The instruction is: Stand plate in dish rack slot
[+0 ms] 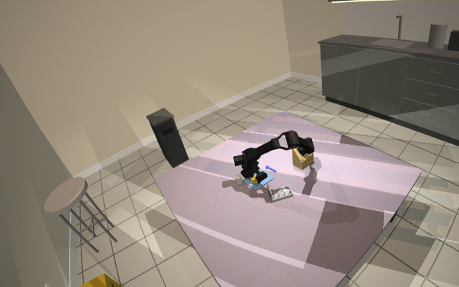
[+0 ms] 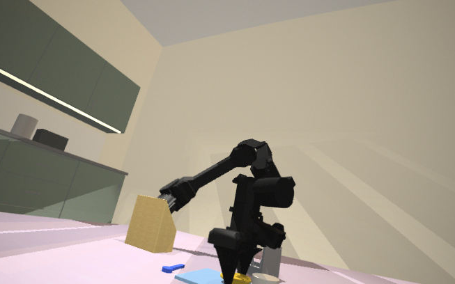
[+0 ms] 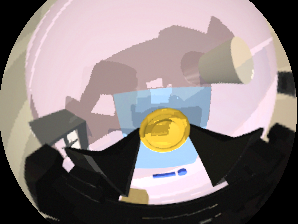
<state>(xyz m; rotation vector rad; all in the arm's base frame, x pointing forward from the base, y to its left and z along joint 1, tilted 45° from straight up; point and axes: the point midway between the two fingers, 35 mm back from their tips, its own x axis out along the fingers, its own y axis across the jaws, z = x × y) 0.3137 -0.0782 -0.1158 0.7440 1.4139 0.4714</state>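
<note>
The grey dish rack lies 200 mm to the left of my gripper tip and 20 mm above it. From my gripper tip the other things lie so: yellow plate 10 mm above; blue utensil 140 mm behind, 10 mm to the right; small grey cup 80 mm to the right, 70 mm ahead, 20 mm above.
</note>
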